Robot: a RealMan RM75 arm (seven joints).
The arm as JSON. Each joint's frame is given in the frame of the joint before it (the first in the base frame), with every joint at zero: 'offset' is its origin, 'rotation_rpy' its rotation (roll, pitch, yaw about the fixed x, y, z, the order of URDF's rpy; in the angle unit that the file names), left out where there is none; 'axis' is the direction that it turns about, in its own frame. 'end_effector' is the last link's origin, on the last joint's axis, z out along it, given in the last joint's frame.
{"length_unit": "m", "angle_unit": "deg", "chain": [
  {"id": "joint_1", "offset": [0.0, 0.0, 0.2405], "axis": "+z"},
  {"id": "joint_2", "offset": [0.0, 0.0, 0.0], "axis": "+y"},
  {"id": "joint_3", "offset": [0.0, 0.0, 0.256], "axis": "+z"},
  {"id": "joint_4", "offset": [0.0, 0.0, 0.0], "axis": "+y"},
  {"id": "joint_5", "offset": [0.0, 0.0, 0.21], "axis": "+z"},
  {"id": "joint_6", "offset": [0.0, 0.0, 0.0], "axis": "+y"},
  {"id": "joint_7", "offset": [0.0, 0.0, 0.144], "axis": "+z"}
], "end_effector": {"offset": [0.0, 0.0, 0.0]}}
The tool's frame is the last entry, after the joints.
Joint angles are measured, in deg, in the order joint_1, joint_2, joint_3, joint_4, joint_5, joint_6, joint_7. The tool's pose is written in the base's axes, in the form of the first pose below.
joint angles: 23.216, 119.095, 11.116, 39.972, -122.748, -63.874, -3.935
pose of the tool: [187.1 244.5 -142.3 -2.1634 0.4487 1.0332]
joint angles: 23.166, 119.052, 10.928, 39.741, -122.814, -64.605, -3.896
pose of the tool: [187.6 244.0 -140.9 -2.1592 0.4409 1.0404]
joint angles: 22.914, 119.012, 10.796, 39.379, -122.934, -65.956, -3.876
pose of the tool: [188.5 243.3 -138.2 -2.1461 0.4299 1.0540]
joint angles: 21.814, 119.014, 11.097, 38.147, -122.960, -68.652, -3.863
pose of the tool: [194.8 242.4 -131.3 -2.1033 0.4194 1.0662]
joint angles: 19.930, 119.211, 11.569, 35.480, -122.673, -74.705, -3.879
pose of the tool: [205.6 240.1 -116.6 -2.0121 0.3878 1.0981]
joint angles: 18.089, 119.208, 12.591, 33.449, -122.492, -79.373, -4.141
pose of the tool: [216.4 237.7 -102.7 -1.9300 0.3604 1.1094]
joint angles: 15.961, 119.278, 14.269, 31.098, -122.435, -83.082, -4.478
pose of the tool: [230.7 234.5 -89.4 -1.8513 0.3391 1.0917]
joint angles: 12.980, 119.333, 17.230, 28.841, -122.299, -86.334, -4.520
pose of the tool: [249.9 229.2 -73.5 -1.7521 0.3393 1.0533]
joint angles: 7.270, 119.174, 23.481, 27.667, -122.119, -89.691, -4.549
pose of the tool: [280.1 215.1 -48.2 -1.5780 0.3748 0.9770]
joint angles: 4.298, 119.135, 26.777, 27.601, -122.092, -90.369, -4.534
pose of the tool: [295.1 205.8 -37.5 -1.4978 0.4024 0.9289]
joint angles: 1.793, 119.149, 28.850, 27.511, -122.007, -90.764, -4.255
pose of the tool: [306.8 195.7 -30.8 -1.4432 0.4299 0.8908]
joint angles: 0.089, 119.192, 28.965, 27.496, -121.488, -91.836, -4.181
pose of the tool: [312.0 186.1 -27.8 -1.4127 0.4417 0.8763]
